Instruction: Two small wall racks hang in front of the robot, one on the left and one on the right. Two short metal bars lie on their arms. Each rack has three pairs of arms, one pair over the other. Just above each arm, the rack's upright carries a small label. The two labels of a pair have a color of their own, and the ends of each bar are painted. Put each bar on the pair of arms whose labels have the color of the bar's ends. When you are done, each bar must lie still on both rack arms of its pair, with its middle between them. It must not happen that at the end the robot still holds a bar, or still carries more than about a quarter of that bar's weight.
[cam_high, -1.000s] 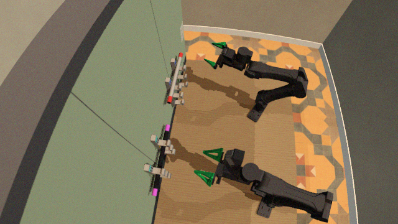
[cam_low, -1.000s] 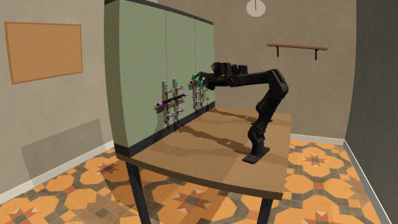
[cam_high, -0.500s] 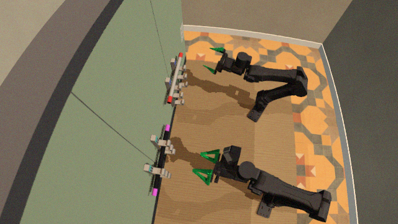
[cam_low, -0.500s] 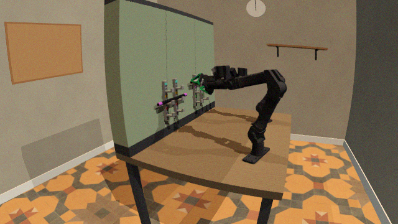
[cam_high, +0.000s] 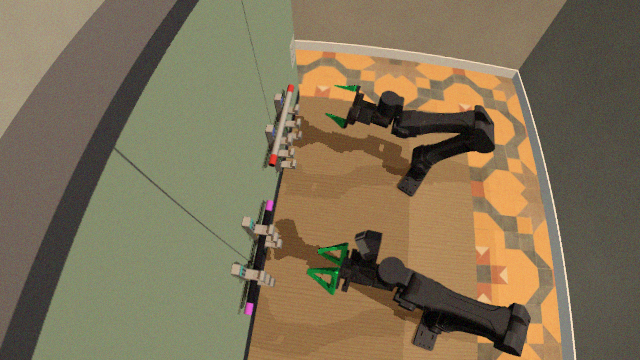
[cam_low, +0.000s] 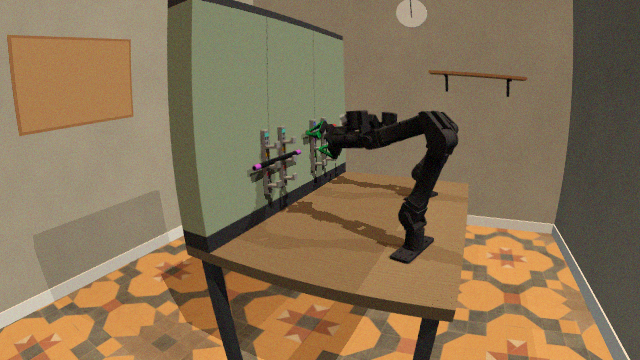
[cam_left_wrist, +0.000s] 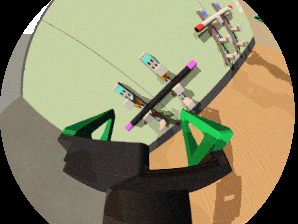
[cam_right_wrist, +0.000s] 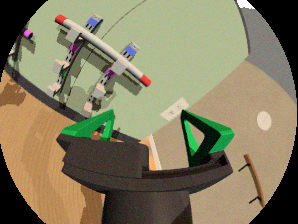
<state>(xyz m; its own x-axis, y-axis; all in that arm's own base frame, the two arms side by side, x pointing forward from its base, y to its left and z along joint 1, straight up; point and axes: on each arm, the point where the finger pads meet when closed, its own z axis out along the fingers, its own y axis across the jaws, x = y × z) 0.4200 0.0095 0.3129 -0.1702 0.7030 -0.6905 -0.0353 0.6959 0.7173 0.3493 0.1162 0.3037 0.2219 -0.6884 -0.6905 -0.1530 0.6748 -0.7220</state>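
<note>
My left hand is 16 cm short of the bar, 3 cm to the left of it and 8 cm above it. From my left hand the other things lie so: green wall panel: 23 cm ahead, 22 cm to the right, 11 cm above.
</note>
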